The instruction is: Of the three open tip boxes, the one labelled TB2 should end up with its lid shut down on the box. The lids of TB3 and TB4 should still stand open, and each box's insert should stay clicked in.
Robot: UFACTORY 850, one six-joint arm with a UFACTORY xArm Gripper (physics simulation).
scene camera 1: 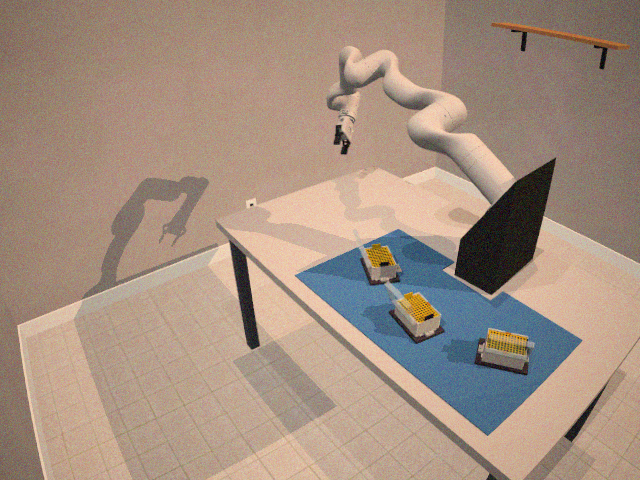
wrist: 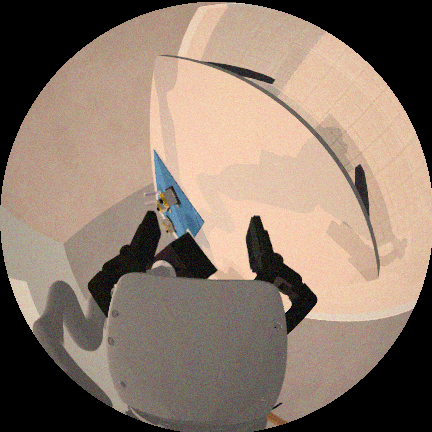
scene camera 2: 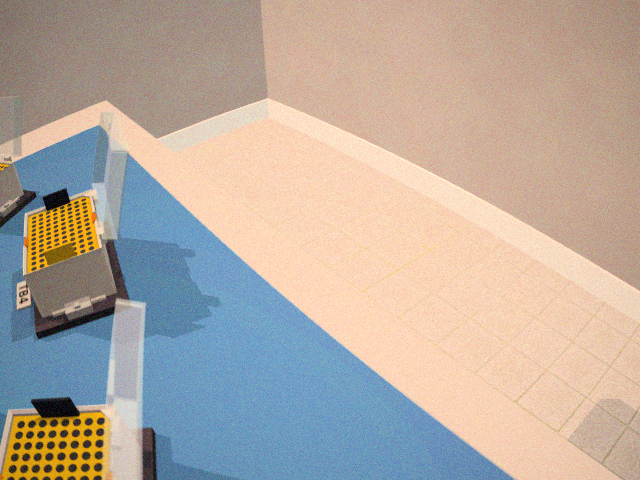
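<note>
Three grey tip boxes with yellow inserts stand on dark bases on the blue mat. The box labelled TB4 has its clear lid standing open. A nearer box also has an open, upright lid. A third box is cut by the left edge, its lid upright. In scene camera 1, the boxes are a far one, a middle one and a right one; no label there is readable, so I cannot tell TB2 from TB3. My gripper is open, empty and high above the table, away from the boxes.
The blue mat lies on the table. A tall black panel stands at the mat's edge, between the boxes and the arm's base. A wooden shelf hangs on the wall.
</note>
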